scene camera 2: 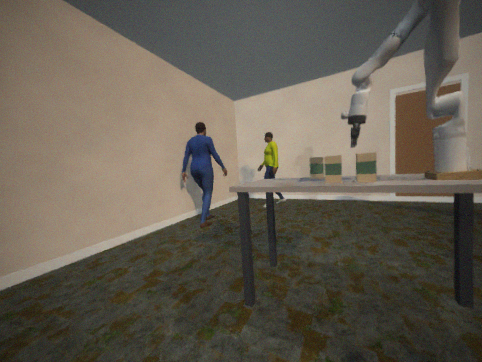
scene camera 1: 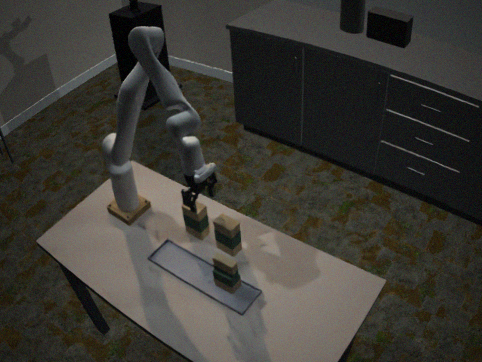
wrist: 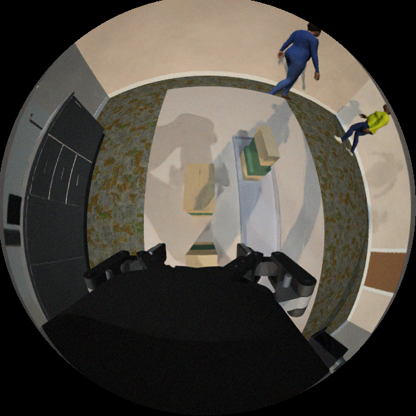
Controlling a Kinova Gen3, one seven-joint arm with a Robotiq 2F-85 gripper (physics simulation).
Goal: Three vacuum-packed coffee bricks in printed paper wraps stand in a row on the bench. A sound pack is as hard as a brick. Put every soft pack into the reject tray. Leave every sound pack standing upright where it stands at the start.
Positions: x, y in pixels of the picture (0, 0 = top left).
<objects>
A coffee pack (scene camera 1: 225, 273) is 146 cm from the lens. A coffee pack (scene camera 1: 227, 230): 152 cm from the lens.
</objects>
